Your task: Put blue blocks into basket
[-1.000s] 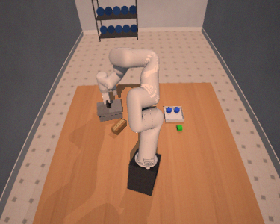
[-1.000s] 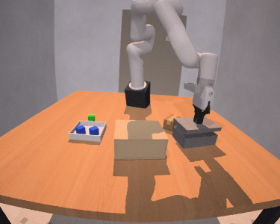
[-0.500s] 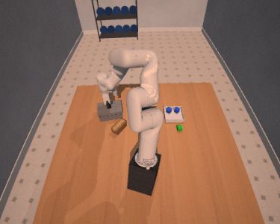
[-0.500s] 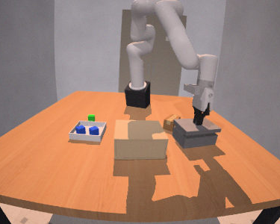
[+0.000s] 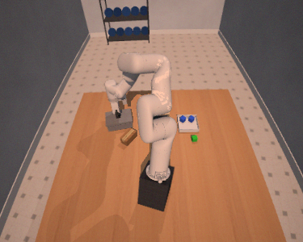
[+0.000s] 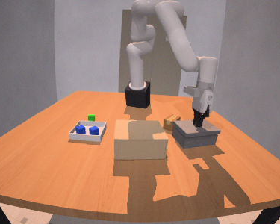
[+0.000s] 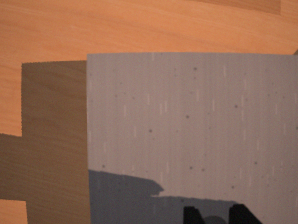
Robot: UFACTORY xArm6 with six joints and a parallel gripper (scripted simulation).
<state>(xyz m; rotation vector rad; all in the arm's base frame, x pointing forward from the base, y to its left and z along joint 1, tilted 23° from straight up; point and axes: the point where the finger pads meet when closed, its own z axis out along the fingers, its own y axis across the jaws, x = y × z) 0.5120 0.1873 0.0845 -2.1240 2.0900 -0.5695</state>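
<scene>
Right now the grey metal box is 7 cm below my hand. Round my hand: small brown box: 16 cm behind, 6 cm below, 5 cm to the right; drawer: 28 cm to the right, 6 cm below; red block: 14 cm behind, 8 cm below, 7 cm to the right.
</scene>
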